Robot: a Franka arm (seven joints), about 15 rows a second.
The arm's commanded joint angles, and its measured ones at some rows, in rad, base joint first. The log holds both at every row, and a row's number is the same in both.
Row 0, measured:
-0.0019 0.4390 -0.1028 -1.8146 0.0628 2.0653 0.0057
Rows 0 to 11, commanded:
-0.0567 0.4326 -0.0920 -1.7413 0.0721 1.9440 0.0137
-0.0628 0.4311 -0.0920 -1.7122 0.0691 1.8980 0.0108
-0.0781 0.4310 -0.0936 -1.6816 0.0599 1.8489 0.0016
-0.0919 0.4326 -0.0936 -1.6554 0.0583 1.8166 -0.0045
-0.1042 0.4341 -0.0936 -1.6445 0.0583 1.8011 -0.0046
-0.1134 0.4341 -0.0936 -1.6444 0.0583 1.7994 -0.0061
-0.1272 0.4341 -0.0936 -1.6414 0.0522 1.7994 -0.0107
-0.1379 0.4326 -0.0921 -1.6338 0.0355 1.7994 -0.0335
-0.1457 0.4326 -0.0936 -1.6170 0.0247 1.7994 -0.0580
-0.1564 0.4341 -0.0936 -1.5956 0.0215 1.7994 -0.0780
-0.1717 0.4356 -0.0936 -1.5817 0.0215 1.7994 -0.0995
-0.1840 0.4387 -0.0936 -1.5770 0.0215 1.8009 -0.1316
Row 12, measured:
-0.1487 0.4386 -0.1064 -1.6062 0.0322 1.8139 -0.0778
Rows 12 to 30, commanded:
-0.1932 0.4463 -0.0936 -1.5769 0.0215 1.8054 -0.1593
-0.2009 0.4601 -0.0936 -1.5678 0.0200 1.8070 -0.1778
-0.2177 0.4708 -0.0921 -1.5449 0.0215 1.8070 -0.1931
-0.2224 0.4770 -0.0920 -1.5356 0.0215 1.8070 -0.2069
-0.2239 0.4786 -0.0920 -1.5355 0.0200 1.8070 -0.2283
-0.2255 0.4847 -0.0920 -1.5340 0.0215 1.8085 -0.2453
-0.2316 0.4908 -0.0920 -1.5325 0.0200 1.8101 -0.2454
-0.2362 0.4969 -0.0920 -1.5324 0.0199 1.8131 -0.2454
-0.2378 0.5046 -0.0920 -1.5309 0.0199 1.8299 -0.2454
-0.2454 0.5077 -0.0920 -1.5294 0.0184 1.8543 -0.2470
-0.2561 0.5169 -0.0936 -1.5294 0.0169 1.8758 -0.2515
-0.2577 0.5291 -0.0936 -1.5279 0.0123 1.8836 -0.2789
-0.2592 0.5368 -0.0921 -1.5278 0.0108 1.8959 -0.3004
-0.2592 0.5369 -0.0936 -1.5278 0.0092 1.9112 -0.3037
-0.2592 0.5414 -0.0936 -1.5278 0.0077 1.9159 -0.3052
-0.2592 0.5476 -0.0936 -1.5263 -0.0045 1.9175 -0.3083
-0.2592 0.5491 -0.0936 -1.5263 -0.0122 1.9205 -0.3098
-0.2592 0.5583 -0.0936 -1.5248 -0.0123 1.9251 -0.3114
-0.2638 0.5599 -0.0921 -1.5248 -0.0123 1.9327 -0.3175
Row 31, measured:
-0.2460 0.5422 -0.1066 -1.5497 0.0019 1.9284 -0.2998
